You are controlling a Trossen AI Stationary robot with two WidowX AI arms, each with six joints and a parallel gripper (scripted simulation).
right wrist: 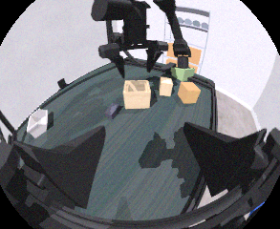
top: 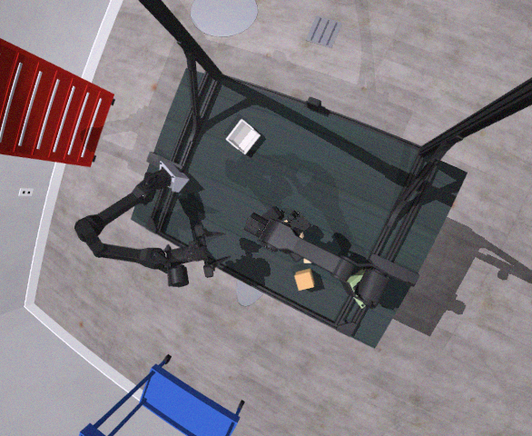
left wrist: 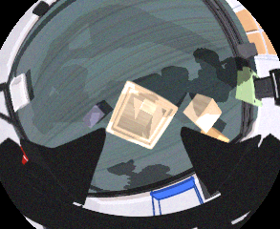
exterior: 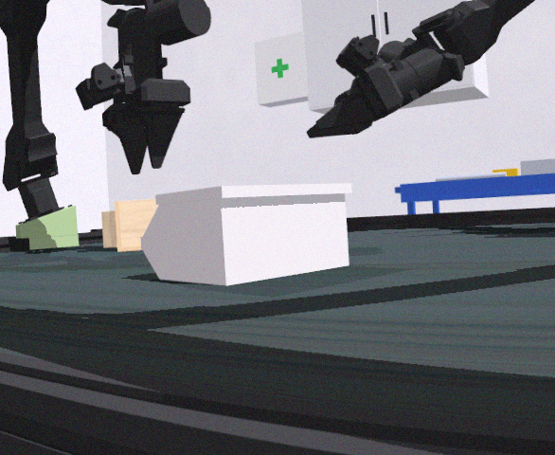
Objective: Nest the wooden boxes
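Observation:
Now: left hand 14 cm short of the orange block, 14 cm to the right of it and 10 cm above it. Also, from my left hand: white bin: 23 cm behind, 34 cm to the right, 11 cm below; dark purple block: 2 cm behind, 9 cm to the right, 12 cm below.

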